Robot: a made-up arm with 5 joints.
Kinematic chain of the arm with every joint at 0, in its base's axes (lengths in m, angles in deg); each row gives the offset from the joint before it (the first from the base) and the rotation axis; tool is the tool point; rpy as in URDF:
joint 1: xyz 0 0 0.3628 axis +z
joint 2: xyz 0 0 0 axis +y
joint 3: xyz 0.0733 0 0.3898 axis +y
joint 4: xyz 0.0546 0 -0.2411 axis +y
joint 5: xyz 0.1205 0 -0.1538 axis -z
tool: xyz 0 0 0 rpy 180 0 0
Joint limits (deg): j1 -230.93..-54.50 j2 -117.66..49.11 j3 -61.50..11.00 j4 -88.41..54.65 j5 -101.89..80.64
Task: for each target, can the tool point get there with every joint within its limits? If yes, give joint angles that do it. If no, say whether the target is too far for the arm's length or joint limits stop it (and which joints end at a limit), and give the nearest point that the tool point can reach.
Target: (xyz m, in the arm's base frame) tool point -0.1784 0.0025 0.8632
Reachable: yes | joints -180.80 -26.65 -34.24 -66.05 -61.66
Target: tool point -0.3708 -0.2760 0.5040
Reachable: yes | joints -143.34 14.69 -25.13 -44.39 61.36
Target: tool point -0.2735 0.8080 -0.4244
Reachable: no: too far | nearest point -0.3332 0.4104 0.1609 | short by 0.710 m
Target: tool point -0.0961 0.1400 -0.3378
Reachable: no: joint limits stop it (at a limit: joint 1, joint 2) | nearest point -0.1632 0.2011 0.1280 | short by 0.475 m
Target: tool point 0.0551 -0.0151 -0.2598
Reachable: no: joint limits stop it (at a limit: joint 1, joint 2) | nearest point 0.1113 -0.1561 0.1465 | short by 0.434 m
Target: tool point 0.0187 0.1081 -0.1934
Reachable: no: joint limits stop it (at a limit: joint 1, joint 2) | nearest point -0.1220 0.1503 0.1458 | short by 0.370 m
